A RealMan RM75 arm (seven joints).
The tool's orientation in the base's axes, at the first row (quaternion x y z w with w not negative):
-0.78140 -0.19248 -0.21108 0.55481
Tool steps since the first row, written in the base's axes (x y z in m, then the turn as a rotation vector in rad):
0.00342 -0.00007 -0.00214 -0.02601 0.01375 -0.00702
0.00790 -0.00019 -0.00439 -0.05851 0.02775 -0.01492
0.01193 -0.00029 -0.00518 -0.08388 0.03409 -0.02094
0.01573 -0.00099 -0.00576 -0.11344 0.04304 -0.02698
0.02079 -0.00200 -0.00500 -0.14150 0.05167 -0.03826
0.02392 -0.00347 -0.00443 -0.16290 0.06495 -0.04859
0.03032 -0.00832 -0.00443 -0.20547 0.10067 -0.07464
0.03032 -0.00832 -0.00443 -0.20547 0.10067 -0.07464
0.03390 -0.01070 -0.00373 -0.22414 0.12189 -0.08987
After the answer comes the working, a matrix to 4 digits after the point.
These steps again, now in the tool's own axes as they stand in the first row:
0.00169 0.00353 0.00096 -0.02466 -0.01267 0.01209
0.00421 0.00774 0.00203 -0.05522 -0.02819 0.02392
0.00715 0.01054 0.00264 -0.07930 -0.03900 0.02876
0.00997 0.01325 0.00259 -0.10672 -0.05285 0.03559
0.01455 0.01567 0.00200 -0.13576 -0.06167 0.04384
0.01738 0.01736 0.00080 -0.15840 -0.06913 0.05700
0.02241 0.02228 -0.00306 -0.20580 -0.08252 0.09361
0.02241 0.02228 -0.00306 -0.20580 -0.08252 0.09361
0.02563 0.02439 -0.00510 -0.22828 -0.08712 0.11606

The tool's axes in the first row as the columns of a matrix, in the base's axes (rounded; the answer above uses it unrounded):
0.8368 0.5350 0.1163
0.0666 -0.3103 0.9483
0.5435 -0.7858 -0.2953

